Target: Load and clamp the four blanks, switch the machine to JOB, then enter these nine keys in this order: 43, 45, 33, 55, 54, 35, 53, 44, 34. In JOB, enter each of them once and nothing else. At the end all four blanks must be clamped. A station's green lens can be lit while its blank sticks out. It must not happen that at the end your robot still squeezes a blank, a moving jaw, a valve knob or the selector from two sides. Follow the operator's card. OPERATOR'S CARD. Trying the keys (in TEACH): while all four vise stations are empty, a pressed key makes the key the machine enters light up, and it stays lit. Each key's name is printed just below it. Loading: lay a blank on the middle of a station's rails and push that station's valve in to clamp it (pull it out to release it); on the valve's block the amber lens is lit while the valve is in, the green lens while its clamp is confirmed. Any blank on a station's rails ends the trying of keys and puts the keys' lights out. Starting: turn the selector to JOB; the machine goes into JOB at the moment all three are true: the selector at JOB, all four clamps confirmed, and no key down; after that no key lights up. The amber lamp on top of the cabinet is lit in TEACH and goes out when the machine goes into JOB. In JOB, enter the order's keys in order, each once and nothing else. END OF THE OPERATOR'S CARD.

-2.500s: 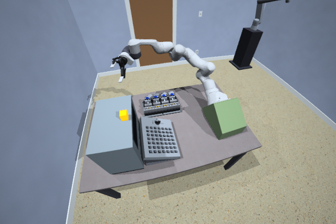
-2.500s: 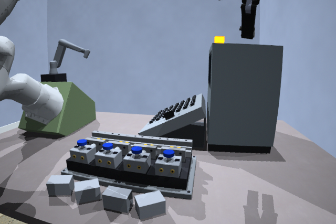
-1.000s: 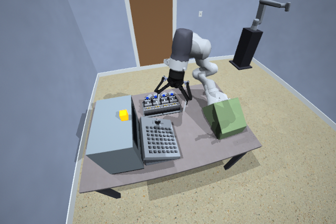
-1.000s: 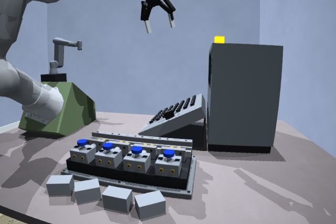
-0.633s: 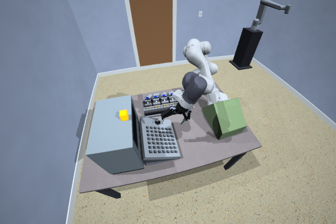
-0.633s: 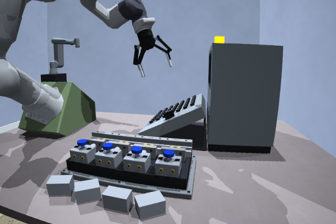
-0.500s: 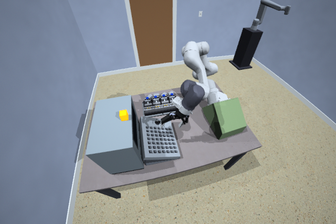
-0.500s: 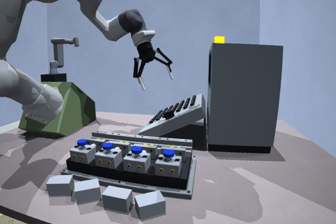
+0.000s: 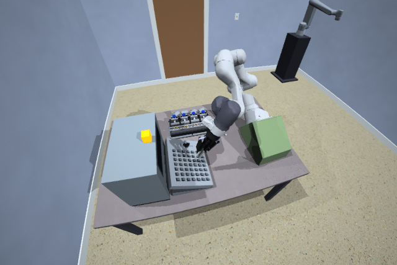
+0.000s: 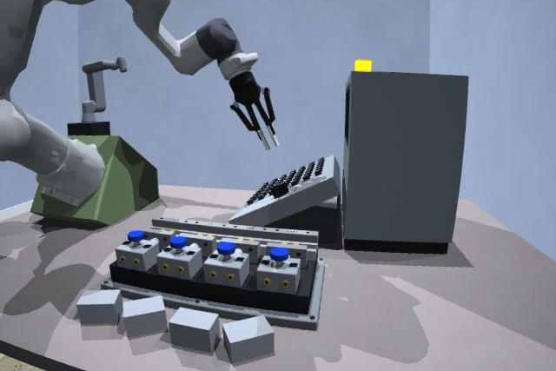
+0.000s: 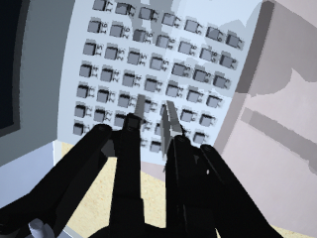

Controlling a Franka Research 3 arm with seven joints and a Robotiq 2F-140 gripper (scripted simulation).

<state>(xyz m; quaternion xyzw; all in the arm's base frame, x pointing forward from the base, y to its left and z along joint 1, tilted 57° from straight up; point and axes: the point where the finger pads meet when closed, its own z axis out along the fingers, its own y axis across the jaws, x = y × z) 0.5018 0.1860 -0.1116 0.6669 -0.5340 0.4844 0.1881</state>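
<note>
The key is 3 cm ahead of my hand, 3 cm to the right of it and 14 cm below it. Also, from my hand: keypad (8 cm ahead, 5 cm to the right, 16 cm below); then selector knob (6 cm ahead, 16 cm to the right, 11 cm below).
</note>
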